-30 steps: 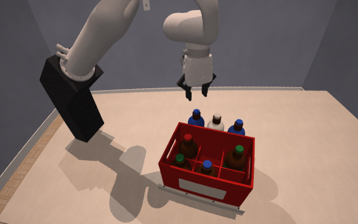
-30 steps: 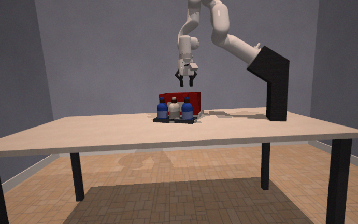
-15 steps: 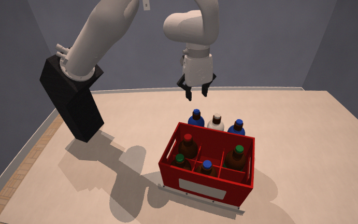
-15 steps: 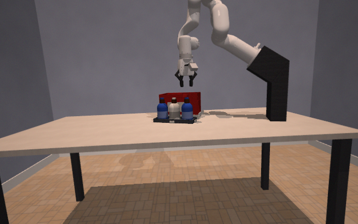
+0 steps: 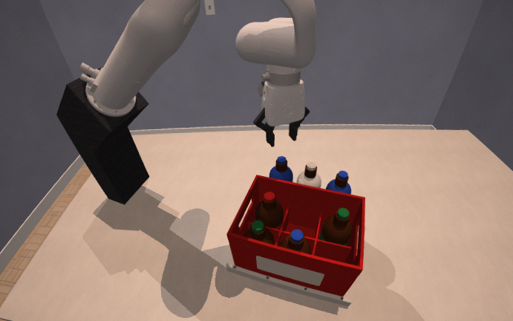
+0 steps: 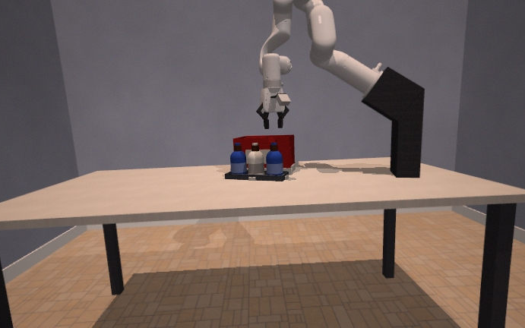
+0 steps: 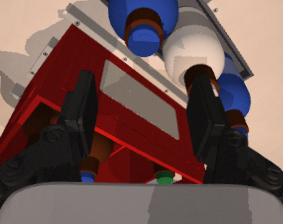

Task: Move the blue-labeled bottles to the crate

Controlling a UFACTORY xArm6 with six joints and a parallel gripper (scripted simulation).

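Right now the white-labeled bottle is 60 mm ahead of my hand, 60 mm to the right of it and 150 mm below it. Round my hand: crate 60 mm behind, 210 mm to the right, 150 mm below; then dark tray 60 mm ahead, 60 mm to the right, 230 mm below.
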